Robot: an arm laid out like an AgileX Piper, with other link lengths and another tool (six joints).
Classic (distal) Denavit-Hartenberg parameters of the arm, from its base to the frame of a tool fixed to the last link. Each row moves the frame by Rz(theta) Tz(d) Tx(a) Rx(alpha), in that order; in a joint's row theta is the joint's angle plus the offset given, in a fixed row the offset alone. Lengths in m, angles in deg.
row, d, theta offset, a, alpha
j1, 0.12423, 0, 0, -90
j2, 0, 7.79, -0.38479, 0
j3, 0, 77.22, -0.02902, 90
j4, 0.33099, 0, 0, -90
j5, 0, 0, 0, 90
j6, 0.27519, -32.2, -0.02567, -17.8
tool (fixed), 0.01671, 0, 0, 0
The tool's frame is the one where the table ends.
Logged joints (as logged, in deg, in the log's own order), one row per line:
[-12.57, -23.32, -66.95, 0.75, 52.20, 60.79]
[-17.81, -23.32, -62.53, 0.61, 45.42, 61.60]
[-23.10, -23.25, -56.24, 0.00, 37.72, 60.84]
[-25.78, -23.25, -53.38, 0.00, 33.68, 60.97]
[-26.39, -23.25, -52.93, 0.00, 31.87, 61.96]
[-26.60, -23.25, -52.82, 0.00, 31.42, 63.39]
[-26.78, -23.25, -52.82, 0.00, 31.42, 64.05]
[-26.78, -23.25, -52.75, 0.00, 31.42, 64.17]
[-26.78, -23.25, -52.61, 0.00, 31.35, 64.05]
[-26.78, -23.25, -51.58, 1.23, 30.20, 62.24]
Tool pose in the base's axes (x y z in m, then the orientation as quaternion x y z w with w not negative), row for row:
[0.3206, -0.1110, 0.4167, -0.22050, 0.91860, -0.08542, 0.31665]
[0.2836, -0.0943, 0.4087, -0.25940, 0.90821, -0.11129, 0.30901]
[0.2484, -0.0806, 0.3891, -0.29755, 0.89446, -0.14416, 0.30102]
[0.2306, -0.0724, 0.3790, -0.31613, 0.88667, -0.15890, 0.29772]
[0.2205, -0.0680, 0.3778, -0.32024, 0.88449, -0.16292, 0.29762]
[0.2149, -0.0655, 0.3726, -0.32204, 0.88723, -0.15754, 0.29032]
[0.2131, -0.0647, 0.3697, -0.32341, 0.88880, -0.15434, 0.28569]
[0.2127, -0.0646, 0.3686, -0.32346, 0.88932, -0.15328, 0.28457]
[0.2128, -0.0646, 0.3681, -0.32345, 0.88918, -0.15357, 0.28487]
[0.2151, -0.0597, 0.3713, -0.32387, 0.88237, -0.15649, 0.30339]
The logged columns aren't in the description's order. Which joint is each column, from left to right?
Columns, left to right: j6, j1, j3, j4, j2, j5.
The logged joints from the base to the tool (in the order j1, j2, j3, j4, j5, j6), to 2 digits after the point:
[-23.32, 52.20, -66.95, 0.75, 60.79, -12.57]
[-23.32, 45.42, -62.53, 0.61, 61.60, -17.81]
[-23.25, 37.72, -56.24, 0.00, 60.84, -23.10]
[-23.25, 33.68, -53.38, 0.00, 60.97, -25.78]
[-23.25, 31.87, -52.93, 0.00, 61.96, -26.39]
[-23.25, 31.42, -52.82, 0.00, 63.39, -26.60]
[-23.25, 31.42, -52.82, 0.00, 64.05, -26.78]
[-23.25, 31.42, -52.75, 0.00, 64.17, -26.78]
[-23.25, 31.35, -52.61, 0.00, 64.05, -26.78]
[-23.25, 30.20, -51.58, 1.23, 62.24, -26.78]

